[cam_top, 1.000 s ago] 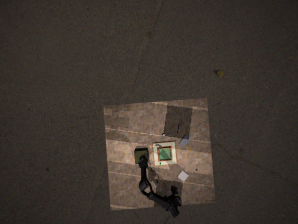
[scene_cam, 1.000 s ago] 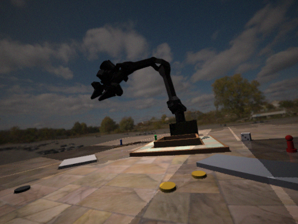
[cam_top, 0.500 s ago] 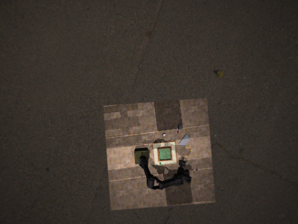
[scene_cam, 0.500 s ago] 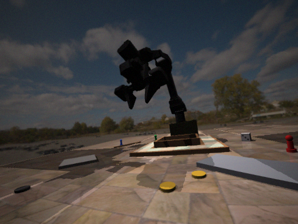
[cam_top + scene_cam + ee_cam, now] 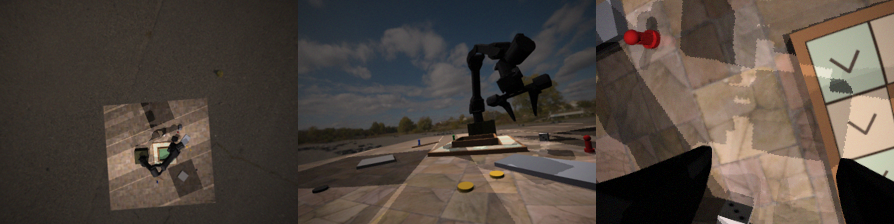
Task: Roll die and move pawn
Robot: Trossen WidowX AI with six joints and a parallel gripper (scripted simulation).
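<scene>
My gripper tip is 7 cm past the white die, 8 cm to the right of it and 7 cm above it. From my gripper tip the other things lie so: red pawn (10 cm ahead, 8 cm to the left, 7 cm below); then large grey slab (17 cm ahead, 4 cm to the right, 8 cm below); then green pawn (17 cm behind, 26 cm to the right, 6 cm below).
</scene>
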